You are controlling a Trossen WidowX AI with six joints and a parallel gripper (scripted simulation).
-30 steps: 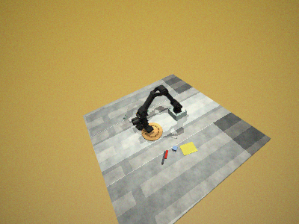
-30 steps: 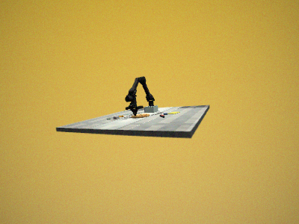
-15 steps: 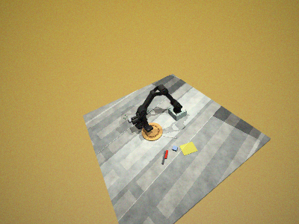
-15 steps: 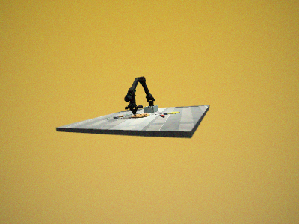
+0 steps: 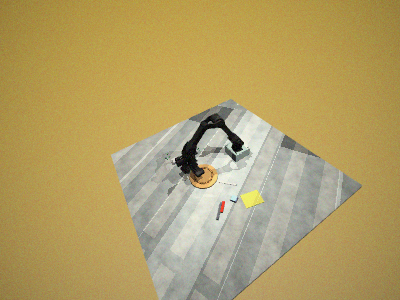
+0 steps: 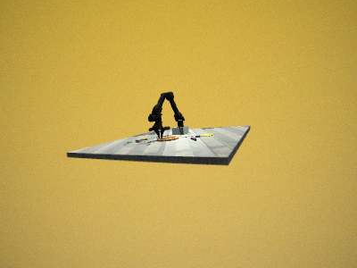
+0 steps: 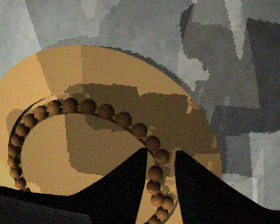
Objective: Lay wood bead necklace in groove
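Right now the round bead board is 5 cm behind my gripper tip, 4 cm to the left of it and 1 cm below it. From my gripper tip the other things lie so: thin grey stick 17 cm to the left, 17 cm behind, 2 cm below; then red-handled tool 31 cm to the left, 5 cm behind, 1 cm below; then grey piece 19 cm to the right, 9 cm ahead, 1 cm below.
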